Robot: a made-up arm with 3 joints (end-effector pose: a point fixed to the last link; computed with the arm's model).
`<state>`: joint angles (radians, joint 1 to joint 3).
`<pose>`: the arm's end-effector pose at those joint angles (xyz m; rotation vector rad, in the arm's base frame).
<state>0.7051 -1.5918 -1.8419</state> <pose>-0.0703 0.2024 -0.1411 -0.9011 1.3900 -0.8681</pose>
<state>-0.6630 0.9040 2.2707</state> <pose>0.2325 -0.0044 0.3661 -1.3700 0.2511 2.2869</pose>
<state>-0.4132 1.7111 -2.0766</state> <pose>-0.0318 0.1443 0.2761 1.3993 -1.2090 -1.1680</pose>
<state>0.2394 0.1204 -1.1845</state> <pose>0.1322 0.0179 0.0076 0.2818 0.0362 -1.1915</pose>
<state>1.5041 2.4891 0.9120</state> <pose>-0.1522 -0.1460 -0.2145 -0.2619 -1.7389 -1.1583</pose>
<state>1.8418 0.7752 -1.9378</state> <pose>0.1895 -0.1541 0.0323 1.8238 1.4391 -1.9030</pose>
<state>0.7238 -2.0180 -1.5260</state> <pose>-0.1498 0.1454 -0.0784 -0.9651 1.6506 -0.3002</pose>
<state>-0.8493 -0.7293 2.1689</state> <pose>0.2188 -0.3575 0.0129 0.2565 1.1760 1.6342</pose>
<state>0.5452 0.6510 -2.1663</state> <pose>0.2352 -0.0472 0.1714 1.0136 0.2098 -2.1911</pose>
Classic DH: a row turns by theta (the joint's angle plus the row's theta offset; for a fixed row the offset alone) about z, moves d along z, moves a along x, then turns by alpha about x. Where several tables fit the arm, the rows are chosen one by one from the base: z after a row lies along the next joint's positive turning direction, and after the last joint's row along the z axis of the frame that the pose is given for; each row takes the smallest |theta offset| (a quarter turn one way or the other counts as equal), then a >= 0, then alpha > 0; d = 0 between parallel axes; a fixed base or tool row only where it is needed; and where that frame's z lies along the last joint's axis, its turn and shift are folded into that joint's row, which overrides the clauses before.
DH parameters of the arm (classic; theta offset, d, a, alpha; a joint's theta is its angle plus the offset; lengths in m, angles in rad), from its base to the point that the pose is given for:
base (fixed): 1.5708 0.0343 0 1.5708
joint 1: -1.5708 -0.028 0.0123 1.5708
joint 2: 1.5708 0.1155 0.2482 -1.5708
joint 3: 0.2386 0 -0.1561 0
tool (fixed): -0.2386 -0.037 0 0

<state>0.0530 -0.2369 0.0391</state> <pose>0.0587 -0.1543 -0.0453 0.0574 0.2358 0.0452</pose>
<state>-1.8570 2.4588 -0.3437</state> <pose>-0.0768 0.1000 0.1082 -0.4391 -1.5771 1.8577</pose>
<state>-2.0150 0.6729 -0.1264</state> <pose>0.0679 0.0723 0.1472 -1.8824 -0.5425 0.5914</pose>
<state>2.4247 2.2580 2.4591</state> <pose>-0.2463 -0.0674 -0.3208 -0.3475 -1.0191 -0.2992</pose>
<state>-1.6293 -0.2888 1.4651</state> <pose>0.2192 -0.1083 0.3113 -1.0991 1.2998 0.8814</pose>
